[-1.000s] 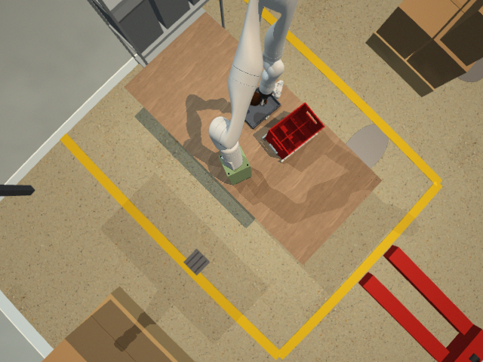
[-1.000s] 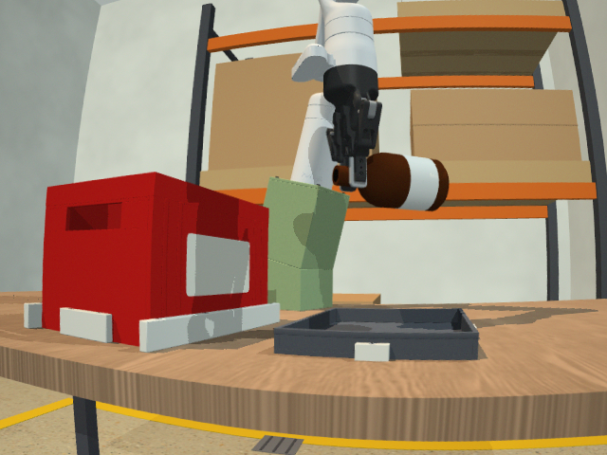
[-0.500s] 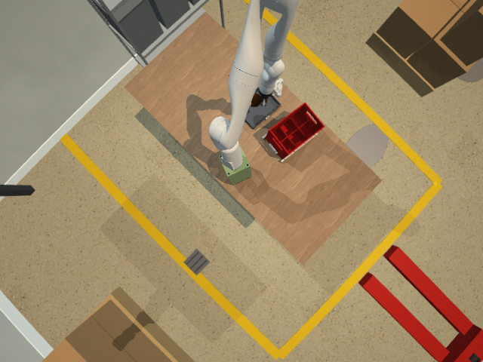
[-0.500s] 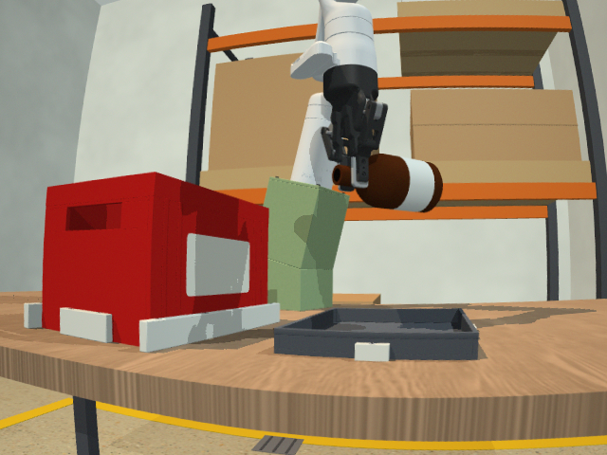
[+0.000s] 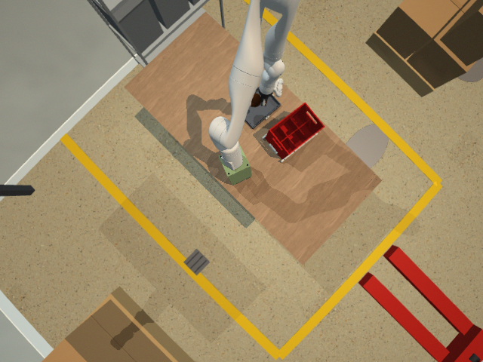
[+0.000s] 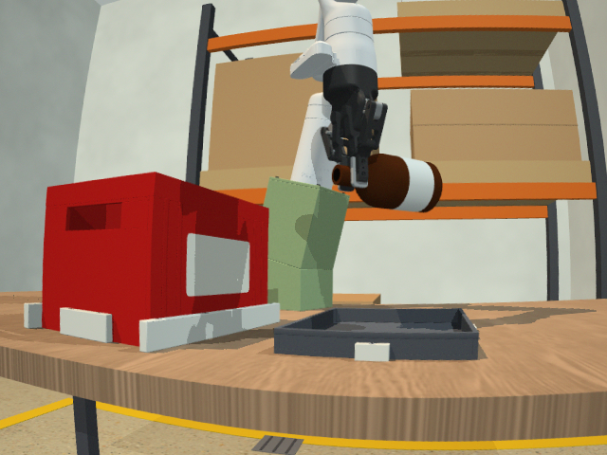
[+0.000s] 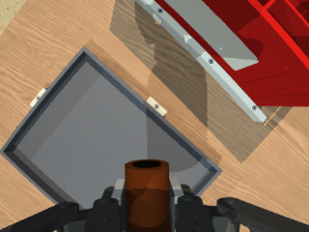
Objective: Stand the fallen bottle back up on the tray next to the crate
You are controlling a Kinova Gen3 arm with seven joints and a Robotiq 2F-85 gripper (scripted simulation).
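The brown bottle is 30 mm behind my hand and 50 mm to the left of it. Also, from my hand: red crate (10 mm behind, 250 mm to the right, 120 mm below); dark grey tray (40 mm ahead, 40 mm to the left, 190 mm below).
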